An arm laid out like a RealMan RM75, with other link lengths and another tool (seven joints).
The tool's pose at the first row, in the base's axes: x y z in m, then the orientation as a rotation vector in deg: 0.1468 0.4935 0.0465 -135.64 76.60 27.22
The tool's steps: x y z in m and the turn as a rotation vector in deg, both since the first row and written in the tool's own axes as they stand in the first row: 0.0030 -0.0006 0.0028 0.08 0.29 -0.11; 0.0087 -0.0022 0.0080 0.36 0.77 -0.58; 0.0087 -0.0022 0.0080 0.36 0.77 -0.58; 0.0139 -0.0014 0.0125 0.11 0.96 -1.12; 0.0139 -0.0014 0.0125 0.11 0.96 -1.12; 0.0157 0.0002 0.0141 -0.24 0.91 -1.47; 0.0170 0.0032 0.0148 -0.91 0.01 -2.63; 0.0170 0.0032 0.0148 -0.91 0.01 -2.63; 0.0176 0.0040 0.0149 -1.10 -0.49 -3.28; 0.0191 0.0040 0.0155 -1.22 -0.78 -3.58
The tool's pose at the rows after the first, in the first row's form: 0.1485 0.4929 0.0428 -135.79 76.58 26.80; 0.1521 0.4920 0.0358 -136.09 76.19 25.91; 0.1521 0.4920 0.0358 -136.09 76.19 25.91; 0.1535 0.4899 0.0294 -136.69 75.61 25.73; 0.1535 0.4899 0.0294 -136.69 75.61 25.73; 0.1529 0.4886 0.0269 -137.14 75.17 25.96; 0.1508 0.4866 0.0252 -137.82 73.37 27.15; 0.1508 0.4866 0.0252 -137.82 73.37 27.15; 0.1504 0.4858 0.0247 -138.04 72.34 27.67; 0.1511 0.4850 0.0235 -138.14 71.84 28.00
